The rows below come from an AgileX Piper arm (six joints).
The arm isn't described. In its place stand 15 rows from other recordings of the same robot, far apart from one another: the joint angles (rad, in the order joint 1, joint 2, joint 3, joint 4, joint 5, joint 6), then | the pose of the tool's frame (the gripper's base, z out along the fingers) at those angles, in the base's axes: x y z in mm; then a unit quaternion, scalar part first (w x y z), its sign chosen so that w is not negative.
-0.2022 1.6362 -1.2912 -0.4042 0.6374 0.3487 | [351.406 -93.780 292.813 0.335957 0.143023 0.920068 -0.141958]
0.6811 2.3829 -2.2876 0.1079 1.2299 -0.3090 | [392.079 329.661 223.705 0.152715 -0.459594 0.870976 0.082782]
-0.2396 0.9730 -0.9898 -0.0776 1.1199 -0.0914 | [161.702 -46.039 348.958 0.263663 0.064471 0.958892 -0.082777]
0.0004 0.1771 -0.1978 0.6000 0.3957 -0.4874 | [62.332 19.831 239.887 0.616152 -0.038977 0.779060 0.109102]
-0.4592 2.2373 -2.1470 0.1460 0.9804 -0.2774 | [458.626 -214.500 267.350 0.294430 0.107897 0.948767 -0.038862]
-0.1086 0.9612 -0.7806 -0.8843 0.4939 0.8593 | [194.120 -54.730 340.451 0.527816 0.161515 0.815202 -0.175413]
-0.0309 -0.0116 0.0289 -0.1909 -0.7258 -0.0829 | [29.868 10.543 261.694 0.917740 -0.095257 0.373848 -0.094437]
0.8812 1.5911 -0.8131 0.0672 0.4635 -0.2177 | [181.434 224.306 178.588 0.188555 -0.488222 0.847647 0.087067]
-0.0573 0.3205 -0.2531 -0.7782 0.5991 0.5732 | [68.092 -39.988 240.513 0.511590 0.087094 0.827645 -0.213760]
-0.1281 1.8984 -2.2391 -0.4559 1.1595 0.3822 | [402.575 -88.881 448.969 0.422291 0.226349 0.860353 -0.173867]
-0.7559 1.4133 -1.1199 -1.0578 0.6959 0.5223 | [188.003 -247.079 335.820 0.230969 0.278043 0.809471 -0.462713]
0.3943 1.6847 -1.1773 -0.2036 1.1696 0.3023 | [290.269 102.431 227.560 0.022917 -0.086274 0.991860 -0.090804]
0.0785 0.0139 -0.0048 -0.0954 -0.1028 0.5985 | [55.709 5.274 223.350 0.734735 0.131450 0.626893 0.223363]
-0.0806 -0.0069 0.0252 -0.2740 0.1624 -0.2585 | [56.040 -8.521 190.915 0.639351 -0.149512 0.722023 -0.218080]
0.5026 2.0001 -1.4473 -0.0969 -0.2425 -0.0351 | [415.490 230.801 250.545 0.611007 -0.249735 0.740784 0.124667]
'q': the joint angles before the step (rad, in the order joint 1, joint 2, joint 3, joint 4, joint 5, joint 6). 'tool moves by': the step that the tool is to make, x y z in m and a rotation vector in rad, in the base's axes. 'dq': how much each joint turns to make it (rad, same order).
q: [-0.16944, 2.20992, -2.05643, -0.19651, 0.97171, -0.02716]
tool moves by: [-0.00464, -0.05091, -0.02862, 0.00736, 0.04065, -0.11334]
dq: [-0.09968, 0.05865, 0.00001, -0.01213, -0.01428, 0.02068]
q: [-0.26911, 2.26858, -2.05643, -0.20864, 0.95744, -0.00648]
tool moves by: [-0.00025, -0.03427, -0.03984, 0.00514, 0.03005, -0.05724]
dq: [-0.06415, 0.08133, 0.00183, -0.00896, -0.05304, 0.00647]
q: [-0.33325, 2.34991, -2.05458, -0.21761, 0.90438, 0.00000]
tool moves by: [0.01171, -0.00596, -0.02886, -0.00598, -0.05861, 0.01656]
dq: [-0.00740, 0.06468, 0.00031, 0.00765, -0.12513, 0.00000]
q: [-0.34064, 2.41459, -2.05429, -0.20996, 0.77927, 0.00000]
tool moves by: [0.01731, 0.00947, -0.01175, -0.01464, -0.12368, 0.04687]
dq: [0.02110, 0.03563, 0.00100, 0.01775, -0.16162, 0.00002]
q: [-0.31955, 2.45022, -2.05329, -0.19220, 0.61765, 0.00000]
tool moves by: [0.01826, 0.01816, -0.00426, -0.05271, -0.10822, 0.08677]
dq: [0.03855, 0.02858, -0.01023, -0.01245, -0.14250, -0.02354]
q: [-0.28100, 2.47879, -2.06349, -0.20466, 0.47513, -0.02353]
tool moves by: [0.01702, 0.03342, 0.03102, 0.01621, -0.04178, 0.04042]
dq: [0.06548, 0.00175, -0.12021, 0.02916, 0.08372, 0.00295]
